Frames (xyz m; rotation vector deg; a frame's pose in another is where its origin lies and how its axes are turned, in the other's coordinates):
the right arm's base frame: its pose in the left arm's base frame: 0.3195 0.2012 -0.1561 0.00 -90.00 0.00
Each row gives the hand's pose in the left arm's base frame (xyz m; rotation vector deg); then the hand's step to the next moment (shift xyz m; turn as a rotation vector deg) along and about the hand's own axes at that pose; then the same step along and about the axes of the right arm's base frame.
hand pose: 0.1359 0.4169 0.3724 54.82 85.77 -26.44
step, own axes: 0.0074 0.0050 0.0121 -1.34 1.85 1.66
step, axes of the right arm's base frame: -0.0080 -0.0042 -0.0120 1.43 -0.59 -2.36
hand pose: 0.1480 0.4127 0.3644 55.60 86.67 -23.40
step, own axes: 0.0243 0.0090 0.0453 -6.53 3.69 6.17
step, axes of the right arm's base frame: -0.0297 -0.0200 -0.0380 5.87 -4.58 -6.23
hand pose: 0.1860 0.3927 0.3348 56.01 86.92 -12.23
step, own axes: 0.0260 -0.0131 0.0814 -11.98 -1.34 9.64
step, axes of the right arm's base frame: -0.0468 -0.0490 -0.0537 7.92 -12.37 -4.76
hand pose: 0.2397 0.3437 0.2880 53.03 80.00 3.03
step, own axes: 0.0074 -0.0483 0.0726 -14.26 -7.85 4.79
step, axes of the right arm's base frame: -0.0415 -0.0657 -0.0402 6.50 -15.38 2.99
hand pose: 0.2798 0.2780 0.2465 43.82 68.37 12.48
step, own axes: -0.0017 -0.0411 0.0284 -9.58 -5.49 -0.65
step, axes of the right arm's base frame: -0.0205 -0.0430 -0.0152 3.63 -8.87 5.52
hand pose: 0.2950 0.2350 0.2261 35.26 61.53 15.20
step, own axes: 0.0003 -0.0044 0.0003 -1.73 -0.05 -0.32
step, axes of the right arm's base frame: -0.0027 -0.0035 0.0000 1.14 -0.78 1.09
